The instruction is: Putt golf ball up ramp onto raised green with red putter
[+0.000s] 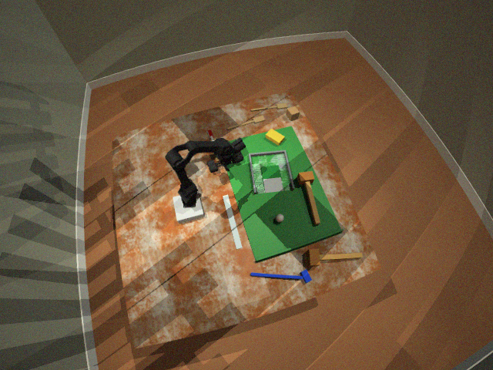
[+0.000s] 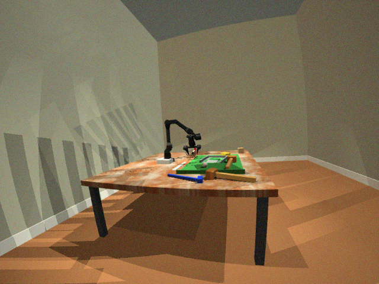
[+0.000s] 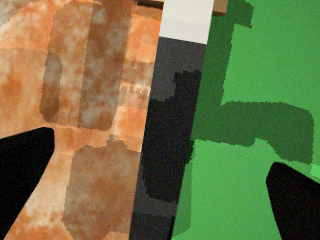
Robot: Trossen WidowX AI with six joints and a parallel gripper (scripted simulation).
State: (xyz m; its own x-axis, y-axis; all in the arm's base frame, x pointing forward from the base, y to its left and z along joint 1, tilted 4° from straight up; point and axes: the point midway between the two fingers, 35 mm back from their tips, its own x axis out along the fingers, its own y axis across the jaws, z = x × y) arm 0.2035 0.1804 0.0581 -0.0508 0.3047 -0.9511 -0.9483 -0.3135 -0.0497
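Right now my gripper tip is 310 mm to the left of the white strip, 50 mm above it and 10 mm short of it. From my gripper tip the other things lie so: yellow block (310 mm ahead, 190 mm to the left, 30 mm below); green mat (270 mm ahead, 130 mm to the right, 50 mm below); red putter (110 mm to the left, 40 mm behind, 10 mm above).
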